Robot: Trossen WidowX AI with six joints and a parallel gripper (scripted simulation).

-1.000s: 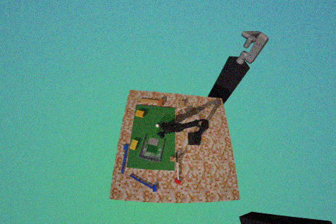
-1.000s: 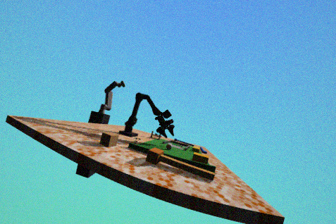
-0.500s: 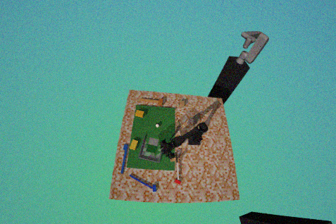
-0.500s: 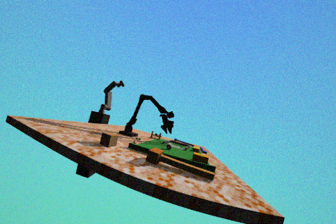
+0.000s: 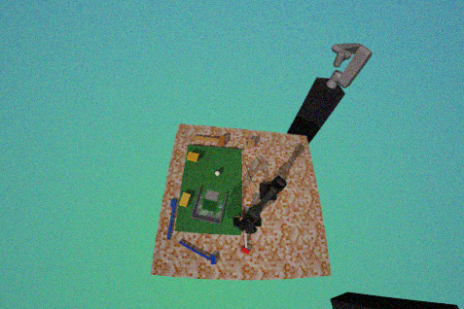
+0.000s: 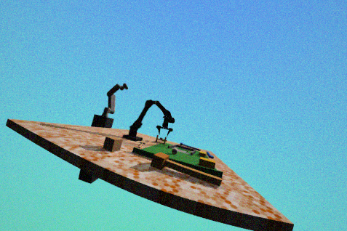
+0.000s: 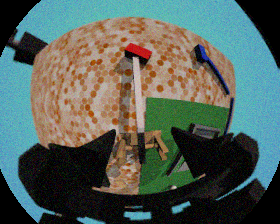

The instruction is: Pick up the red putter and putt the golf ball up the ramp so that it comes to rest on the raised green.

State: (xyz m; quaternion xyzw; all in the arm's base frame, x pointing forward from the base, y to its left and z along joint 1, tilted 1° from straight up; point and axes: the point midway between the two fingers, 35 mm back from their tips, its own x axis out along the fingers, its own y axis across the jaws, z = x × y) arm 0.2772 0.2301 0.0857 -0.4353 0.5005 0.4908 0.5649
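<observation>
The red putter lies 50 mm to the left of my gripper tip and 50 mm below it. From my gripper tip the other things lie so: green mat (190 mm ahead, 360 mm to the right, 80 mm below); then white golf ball (130 mm ahead, 460 mm to the right, 60 mm below).
</observation>
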